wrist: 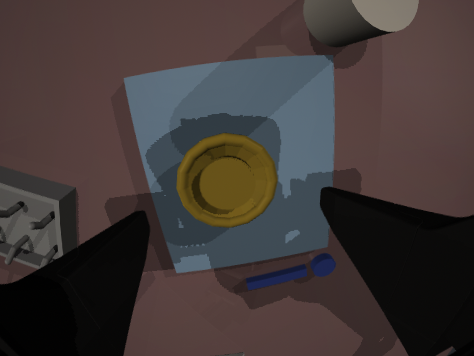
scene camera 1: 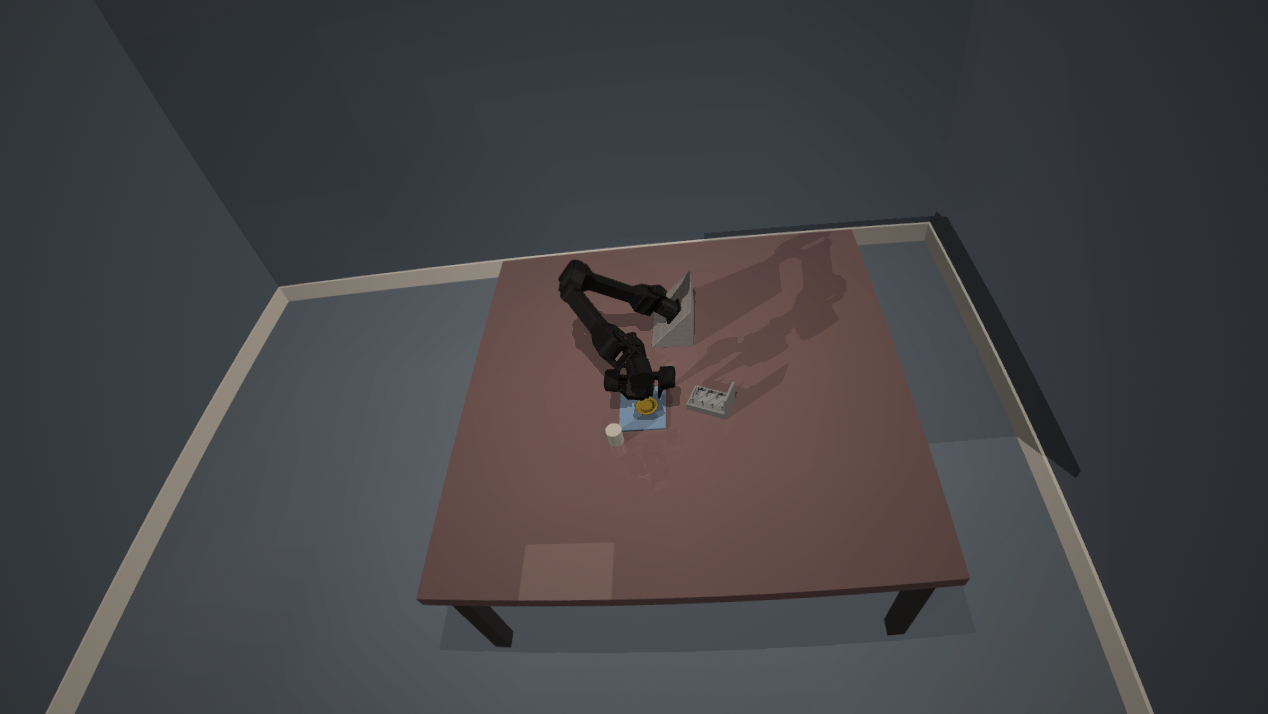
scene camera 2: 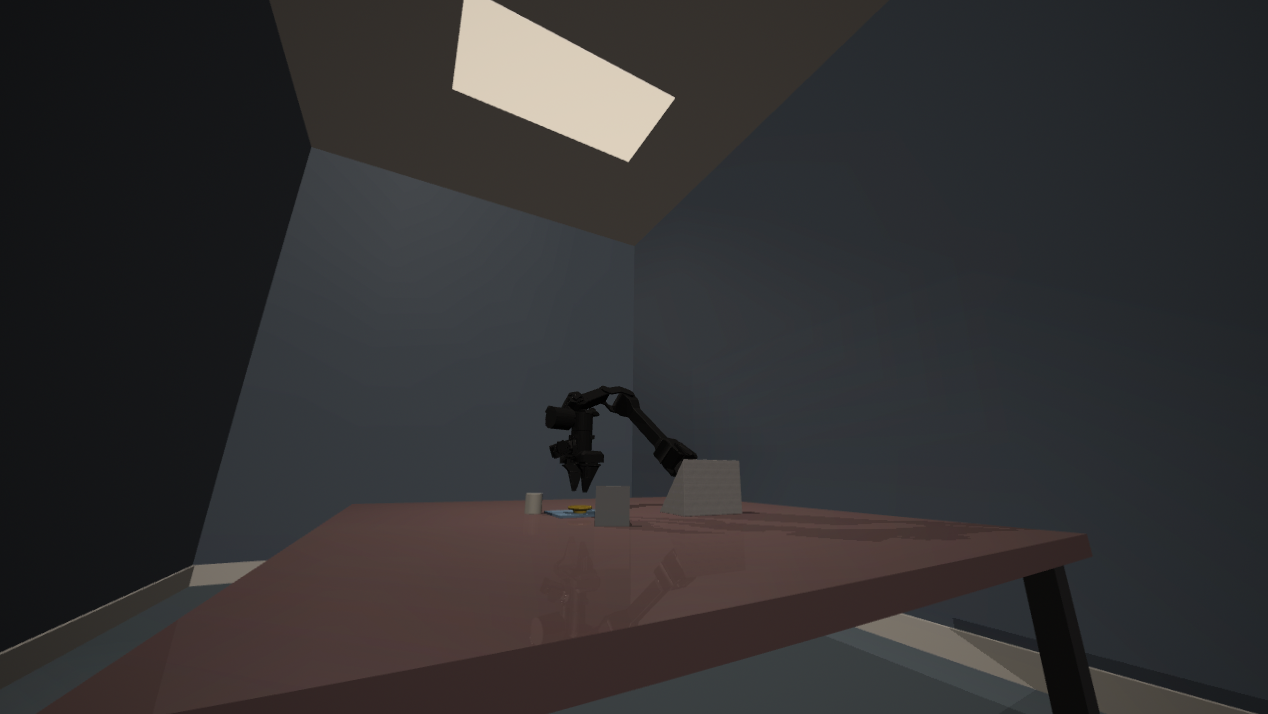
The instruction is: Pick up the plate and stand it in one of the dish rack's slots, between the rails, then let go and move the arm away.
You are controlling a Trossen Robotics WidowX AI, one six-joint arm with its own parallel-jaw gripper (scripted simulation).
Scene:
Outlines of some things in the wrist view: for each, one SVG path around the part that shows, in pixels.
The gripper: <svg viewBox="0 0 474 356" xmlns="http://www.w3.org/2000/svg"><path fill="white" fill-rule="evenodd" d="M144 210L126 215L120 222L107 227L103 233L95 235L83 245L80 243L79 249L75 247L49 265L40 267L35 273L25 275L20 281L0 285L0 356L124 356L130 319L149 245L150 225ZM324 187L321 190L321 211L330 229L340 241L338 243L344 247L355 269L369 287L381 310L385 312L386 319L389 319L407 354L437 356L453 346L455 352L447 356L474 356L474 215L465 218L449 217L402 206L399 203L394 205L383 199L366 197L353 191Z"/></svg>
A yellow plate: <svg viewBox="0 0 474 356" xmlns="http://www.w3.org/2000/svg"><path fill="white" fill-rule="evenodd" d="M245 134L220 134L202 139L196 146L186 151L184 158L181 159L180 165L177 167L176 178L178 197L180 197L182 206L197 221L212 227L229 227L229 229L232 229L232 227L246 225L246 223L250 223L253 219L260 217L268 209L270 203L272 203L274 194L276 194L278 179L276 162L274 162L272 155L269 154L264 145L254 141L253 138Z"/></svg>

